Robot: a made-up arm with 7 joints. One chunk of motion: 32 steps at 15 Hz.
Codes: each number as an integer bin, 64 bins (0 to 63) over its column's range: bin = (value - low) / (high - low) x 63, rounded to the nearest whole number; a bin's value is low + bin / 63 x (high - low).
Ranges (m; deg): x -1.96..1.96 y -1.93..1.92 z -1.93..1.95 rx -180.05..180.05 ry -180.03..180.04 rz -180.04..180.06
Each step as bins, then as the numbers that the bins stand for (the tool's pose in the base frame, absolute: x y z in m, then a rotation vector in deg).
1 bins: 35 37 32 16 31 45
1 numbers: 0.2178 0.3311 0.0408 -88.60 -2.85 77.17
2 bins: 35 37 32 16 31 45
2 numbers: 0.2178 0.3311 0.0408 -88.60 -2.85 77.17
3 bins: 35 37 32 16 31 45
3 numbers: 0.2178 0.3311 0.0408 -88.60 -2.85 77.17
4 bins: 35 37 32 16 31 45
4 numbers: 0.2178 0.3311 0.0408 -88.60 -2.85 77.17
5 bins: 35 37 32 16 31 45
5 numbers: 0.2178 0.3311 0.0408 -88.60 -2.85 77.17
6 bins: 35 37 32 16 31 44
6 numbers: 0.2178 0.3311 0.0408 -88.60 -2.85 71.46
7 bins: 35 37 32 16 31 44
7 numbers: 0.2178 0.3311 0.0408 -88.60 -2.85 71.46
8 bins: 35 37 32 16 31 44
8 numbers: 0.2178 0.3311 0.0408 -88.60 -2.85 71.46
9 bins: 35 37 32 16 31 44
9 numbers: 0.2178 0.3311 0.0408 -88.60 -2.85 71.46
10 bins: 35 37 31 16 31 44
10 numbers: 0.2178 0.3311 -0.0208 -88.60 -2.85 71.46
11 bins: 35 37 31 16 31 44
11 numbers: 0.2178 0.3311 -0.0208 -88.60 -2.85 71.46
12 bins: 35 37 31 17 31 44
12 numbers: 0.2178 0.3311 -0.0208 -82.88 -2.85 71.46
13 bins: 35 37 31 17 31 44
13 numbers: 0.2178 0.3311 -0.0208 -82.88 -2.85 71.46
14 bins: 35 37 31 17 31 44
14 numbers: 0.2178 0.3311 -0.0208 -82.88 -2.85 71.46
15 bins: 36 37 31 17 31 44
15 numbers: 0.2800 0.3311 -0.0208 -82.88 -2.85 71.46
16 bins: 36 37 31 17 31 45
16 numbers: 0.2800 0.3311 -0.0208 -82.88 -2.85 77.17
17 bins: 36 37 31 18 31 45
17 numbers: 0.2800 0.3311 -0.0208 -77.16 -2.85 77.17
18 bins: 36 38 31 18 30 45
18 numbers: 0.2800 0.3922 -0.0208 -77.16 -8.57 77.17
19 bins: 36 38 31 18 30 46
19 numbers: 0.2800 0.3922 -0.0208 -77.16 -8.57 82.89
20 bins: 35 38 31 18 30 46
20 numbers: 0.2178 0.3922 -0.0208 -77.16 -8.57 82.89
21 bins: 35 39 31 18 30 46
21 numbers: 0.2178 0.4533 -0.0208 -77.16 -8.57 82.89
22 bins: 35 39 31 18 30 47
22 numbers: 0.2178 0.4533 -0.0208 -77.16 -8.57 88.61
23 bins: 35 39 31 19 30 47
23 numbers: 0.2178 0.4533 -0.0208 -71.45 -8.57 88.61
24 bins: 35 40 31 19 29 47
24 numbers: 0.2178 0.5144 -0.0208 -71.45 -14.28 88.61
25 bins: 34 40 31 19 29 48
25 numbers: 0.1556 0.5144 -0.0208 -71.45 -14.28 94.32
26 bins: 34 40 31 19 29 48
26 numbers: 0.1556 0.5144 -0.0208 -71.45 -14.28 94.32
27 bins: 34 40 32 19 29 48
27 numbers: 0.1556 0.5144 0.0408 -71.45 -14.28 94.32
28 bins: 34 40 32 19 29 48
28 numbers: 0.1556 0.5144 0.0408 -71.45 -14.28 94.32
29 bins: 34 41 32 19 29 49
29 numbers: 0.1556 0.5756 0.0408 -71.45 -14.28 100.04
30 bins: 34 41 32 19 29 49
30 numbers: 0.1556 0.5756 0.0408 -71.45 -14.28 100.04
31 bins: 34 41 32 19 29 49
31 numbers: 0.1556 0.5756 0.0408 -71.45 -14.28 100.04
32 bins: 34 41 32 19 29 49
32 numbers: 0.1556 0.5756 0.0408 -71.45 -14.28 100.04
